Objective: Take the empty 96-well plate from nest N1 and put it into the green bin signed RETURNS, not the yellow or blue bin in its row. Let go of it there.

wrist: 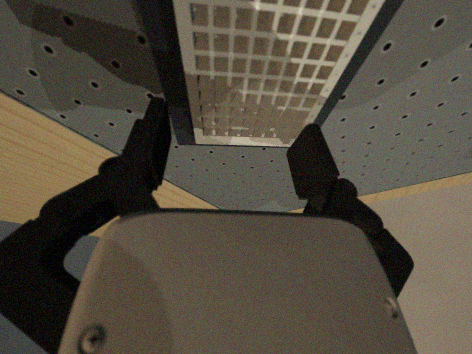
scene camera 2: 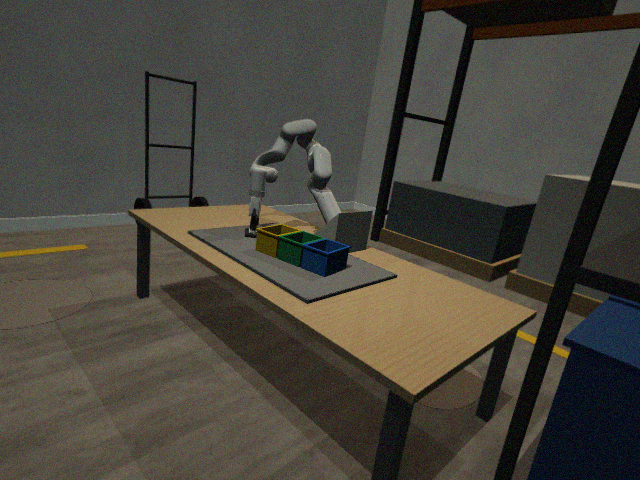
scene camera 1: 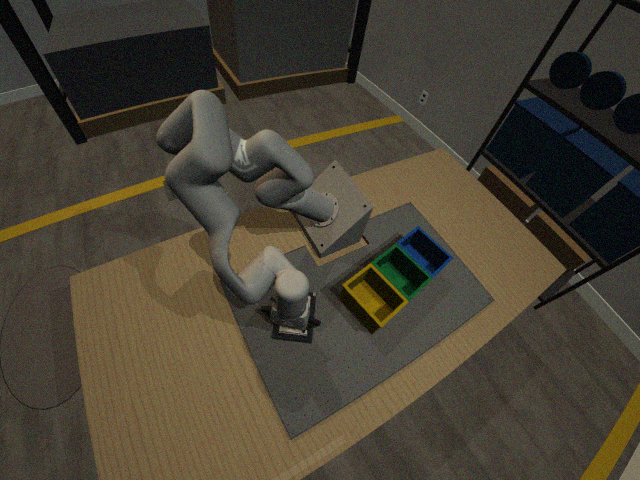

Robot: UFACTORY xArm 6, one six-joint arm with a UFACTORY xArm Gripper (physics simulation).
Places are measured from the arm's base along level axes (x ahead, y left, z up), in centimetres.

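Pixels of known places: gripper, fingertip midpoint: (wrist: 237, 129) (scene camera 2: 254, 227) (scene camera 1: 290, 324); arm's base at its link origin: (scene camera 2: 337, 226) (scene camera 1: 324, 210).
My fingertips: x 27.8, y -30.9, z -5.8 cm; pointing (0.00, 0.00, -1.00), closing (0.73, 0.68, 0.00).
Observation:
For each thing: its top centre in the pictures, then the offset to it from my fingertips. "spot": a spot on its surface instead. Level surfaces: height alone.
- empty 96-well plate at its top centre: (wrist: 268, 58) (scene camera 1: 295, 312) dx -2.4, dy +3.4, dz -0.6 cm
- dark nest at its top centre: (wrist: 265, 50) (scene camera 1: 295, 313) (scene camera 2: 261, 231) dx -2.4, dy +3.4, dz -1.5 cm
- green bin at its top centre: (scene camera 1: 402, 270) (scene camera 2: 302, 237) dx +6.1, dy +38.4, dz +6.7 cm
- blue bin at a spot on its surface: (scene camera 2: 324, 258) spot: dx +12.4, dy +56.6, dz +4.2 cm
- grey perforated board at its surface level: dz -3.2 cm
- wooden table at its surface level: dz -4.5 cm
The empty 96-well plate (scene camera 1: 293, 331) (wrist: 257, 55) is a pale grid. It lies flat in the dark nest (scene camera 1: 302, 338) (scene camera 2: 250, 234) (wrist: 179, 117), partly hidden by the arm in scene camera 1. My gripper (scene camera 1: 292, 318) (scene camera 2: 254, 223) (wrist: 237, 129) is open and empty, pointing down low over the plate, with one dark finger out to each side. I cannot tell the exact finger height. The green bin (scene camera 1: 400, 271) (scene camera 2: 289, 250) stands between the yellow bin (scene camera 1: 374, 294) (scene camera 2: 266, 242) and the blue bin (scene camera 1: 424, 251) (scene camera 2: 324, 258). No bin sign is readable.
The nest and bins stand on a grey perforated board (scene camera 1: 320, 382) (scene camera 2: 330, 289) on the wooden table (scene camera 1: 155, 372) (scene camera 2: 439, 320). The arm's base block (scene camera 1: 338, 206) (scene camera 2: 351, 229) stands behind the bins. The yellow bin is the bin nearest the nest.

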